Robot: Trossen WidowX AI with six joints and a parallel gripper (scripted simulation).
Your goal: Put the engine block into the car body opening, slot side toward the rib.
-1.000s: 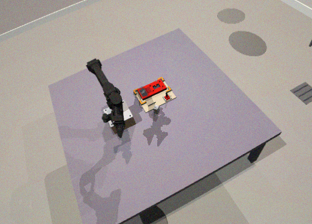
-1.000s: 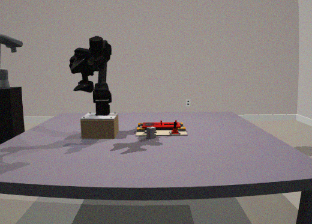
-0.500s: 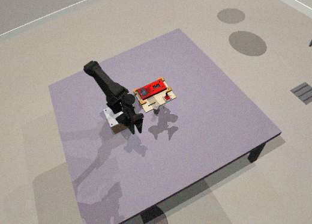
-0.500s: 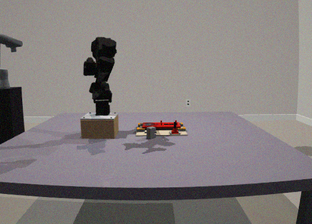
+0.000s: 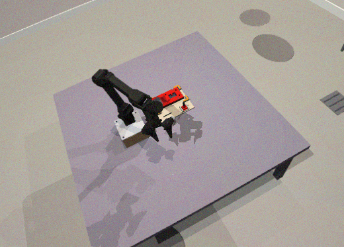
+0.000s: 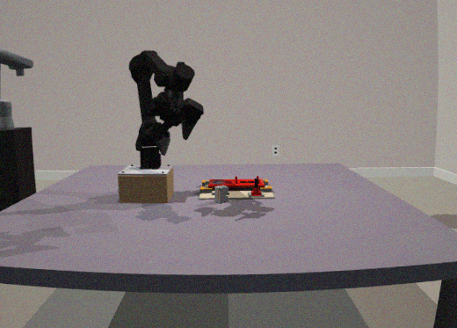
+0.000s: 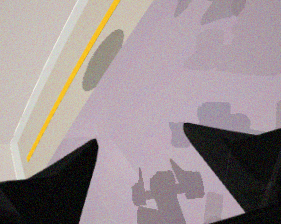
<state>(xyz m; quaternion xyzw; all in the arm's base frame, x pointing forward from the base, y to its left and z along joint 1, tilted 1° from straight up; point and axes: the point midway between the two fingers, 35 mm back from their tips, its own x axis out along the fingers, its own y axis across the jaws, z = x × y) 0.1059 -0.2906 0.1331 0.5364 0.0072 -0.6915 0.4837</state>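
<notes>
Right now the engine block is 21 cm to the left of my gripper tip, 18 cm below it and 14 cm ahead of it.
</notes>
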